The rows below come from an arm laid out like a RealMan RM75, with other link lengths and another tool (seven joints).
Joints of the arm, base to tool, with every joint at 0 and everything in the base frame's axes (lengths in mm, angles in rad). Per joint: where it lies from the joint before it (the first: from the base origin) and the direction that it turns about. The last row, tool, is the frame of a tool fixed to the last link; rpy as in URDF.
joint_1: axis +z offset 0 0 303
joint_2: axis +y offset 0 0 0
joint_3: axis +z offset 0 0 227.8
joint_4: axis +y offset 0 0 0
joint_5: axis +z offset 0 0 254.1
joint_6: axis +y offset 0 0 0
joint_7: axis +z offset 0 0 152.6
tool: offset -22 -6 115 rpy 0 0.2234 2.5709
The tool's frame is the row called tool.
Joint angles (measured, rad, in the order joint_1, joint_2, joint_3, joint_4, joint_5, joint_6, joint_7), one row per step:
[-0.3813, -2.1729, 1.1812, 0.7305, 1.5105, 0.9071, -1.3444]
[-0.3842, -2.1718, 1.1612, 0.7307, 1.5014, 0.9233, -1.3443]
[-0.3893, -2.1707, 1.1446, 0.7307, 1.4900, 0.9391, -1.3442]
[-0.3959, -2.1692, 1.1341, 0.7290, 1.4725, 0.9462, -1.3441]
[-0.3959, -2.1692, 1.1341, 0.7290, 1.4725, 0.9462, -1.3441]
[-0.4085, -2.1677, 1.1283, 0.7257, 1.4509, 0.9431, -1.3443]
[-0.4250, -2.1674, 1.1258, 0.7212, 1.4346, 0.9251, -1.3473]
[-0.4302, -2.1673, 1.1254, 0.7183, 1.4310, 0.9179, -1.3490]
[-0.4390, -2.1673, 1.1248, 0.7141, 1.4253, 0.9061, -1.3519]
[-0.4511, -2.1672, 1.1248, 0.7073, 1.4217, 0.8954, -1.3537]
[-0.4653, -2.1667, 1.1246, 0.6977, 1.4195, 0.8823, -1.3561]
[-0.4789, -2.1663, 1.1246, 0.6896, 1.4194, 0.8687, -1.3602]
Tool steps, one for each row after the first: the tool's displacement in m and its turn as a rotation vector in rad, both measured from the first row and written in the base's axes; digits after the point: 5 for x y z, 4 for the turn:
[0.00271, 0.00251, 0.00587, 0.0109, -0.0206, -0.0007]
[0.00712, 0.00527, 0.01120, 0.0206, -0.0419, -0.0050]
[0.01149, 0.00902, 0.01611, 0.0328, -0.0623, -0.0061]
[0.01149, 0.00902, 0.01611, 0.0328, -0.0623, -0.0061]
[0.01733, 0.01501, 0.02067, 0.0477, -0.0807, -0.0068]
[0.02177, 0.02242, 0.02381, 0.0633, -0.0901, -0.0008]
[0.02233, 0.02444, 0.02417, 0.0669, -0.0917, 0.0033]
[0.02357, 0.02785, 0.02480, 0.0728, -0.0944, 0.0094]
[0.02578, 0.03108, 0.02423, 0.0752, -0.0951, 0.0120]
[0.02745, 0.03449, 0.02309, 0.0767, -0.0942, 0.0166]
[0.02897, 0.03783, 0.02200, 0.0778, -0.0921, 0.0216]

